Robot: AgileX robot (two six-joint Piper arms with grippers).
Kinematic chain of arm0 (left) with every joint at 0, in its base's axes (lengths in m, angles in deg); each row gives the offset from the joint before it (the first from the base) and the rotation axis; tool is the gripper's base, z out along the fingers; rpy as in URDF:
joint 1: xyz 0 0 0.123 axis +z
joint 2: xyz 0 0 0 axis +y
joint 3: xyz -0.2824 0 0.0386 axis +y
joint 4: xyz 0.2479 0 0.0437 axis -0.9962 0 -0.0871
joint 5: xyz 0 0 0 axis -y
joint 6: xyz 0.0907 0 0.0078 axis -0.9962 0 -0.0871
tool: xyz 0 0 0 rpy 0 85 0
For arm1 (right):
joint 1: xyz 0 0 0.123 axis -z
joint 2: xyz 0 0 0 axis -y
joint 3: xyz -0.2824 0 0.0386 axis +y
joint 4: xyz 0.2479 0 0.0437 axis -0.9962 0 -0.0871
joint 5: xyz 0 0 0 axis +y
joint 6: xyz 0.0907 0 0.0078 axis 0.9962 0 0.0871
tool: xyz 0 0 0 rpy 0 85 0
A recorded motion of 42 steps. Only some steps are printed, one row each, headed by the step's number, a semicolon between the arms.
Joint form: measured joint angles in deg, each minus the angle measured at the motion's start. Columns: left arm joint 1, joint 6, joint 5, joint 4, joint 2, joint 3; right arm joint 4, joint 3, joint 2, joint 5, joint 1, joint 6.
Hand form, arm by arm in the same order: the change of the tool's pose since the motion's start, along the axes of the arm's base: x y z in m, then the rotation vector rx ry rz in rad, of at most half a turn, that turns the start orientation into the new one. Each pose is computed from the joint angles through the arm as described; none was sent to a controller.
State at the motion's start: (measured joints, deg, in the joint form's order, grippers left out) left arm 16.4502 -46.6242 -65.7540 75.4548 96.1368 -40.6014; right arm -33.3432 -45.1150 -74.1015 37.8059 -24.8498 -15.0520
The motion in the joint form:
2: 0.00 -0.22 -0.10 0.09 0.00 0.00; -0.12 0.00 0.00 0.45 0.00 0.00
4: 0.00 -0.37 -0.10 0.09 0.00 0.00; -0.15 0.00 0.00 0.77 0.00 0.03
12: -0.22 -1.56 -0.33 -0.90 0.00 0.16; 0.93 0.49 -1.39 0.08 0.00 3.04
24: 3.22 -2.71 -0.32 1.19 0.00 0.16; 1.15 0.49 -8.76 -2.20 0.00 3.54
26: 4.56 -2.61 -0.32 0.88 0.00 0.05; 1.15 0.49 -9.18 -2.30 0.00 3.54
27: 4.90 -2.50 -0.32 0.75 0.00 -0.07; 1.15 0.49 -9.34 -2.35 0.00 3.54
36: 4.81 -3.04 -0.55 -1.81 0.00 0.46; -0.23 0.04 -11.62 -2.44 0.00 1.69
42: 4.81 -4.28 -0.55 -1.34 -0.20 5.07; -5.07 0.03 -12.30 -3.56 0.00 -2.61
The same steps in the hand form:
2: 0.0000 -0.0001 0.0002 -0.0011 -0.0034 -0.0016; -0.0007 0.0001 -0.0002 0.0006 0.0075 0.0031
4: 0.0000 -0.0001 0.0002 -0.0002 -0.0055 -0.0028; -0.0012 0.0002 -0.0004 0.0004 0.0127 0.0053
12: -0.0019 -0.0014 -0.0010 0.0130 -0.0168 -0.0322; 0.0015 -0.0001 -0.0088 -0.0108 0.0519 -0.0349
24: 0.0004 0.0144 0.0009 -0.0008 -0.0400 0.0473; 0.0171 0.0052 -0.0406 -0.0617 0.1357 -0.0597
26: 0.0002 0.0208 0.0010 0.0028 -0.0393 0.0672; 0.0178 0.0055 -0.0425 -0.0647 0.1408 -0.0605
27: 0.0004 0.0225 0.0012 0.0042 -0.0392 0.0722; 0.0181 0.0056 -0.0432 -0.0659 0.1425 -0.0609
36: -0.0046 0.0210 -0.0025 0.0272 -0.0289 0.0288; 0.0226 0.0088 -0.0512 -0.0700 0.1633 -0.0469
42: -0.0215 0.0142 -0.0150 0.0031 0.0239 0.0247; 0.0251 0.0129 -0.0519 -0.0288 0.1510 -0.0387

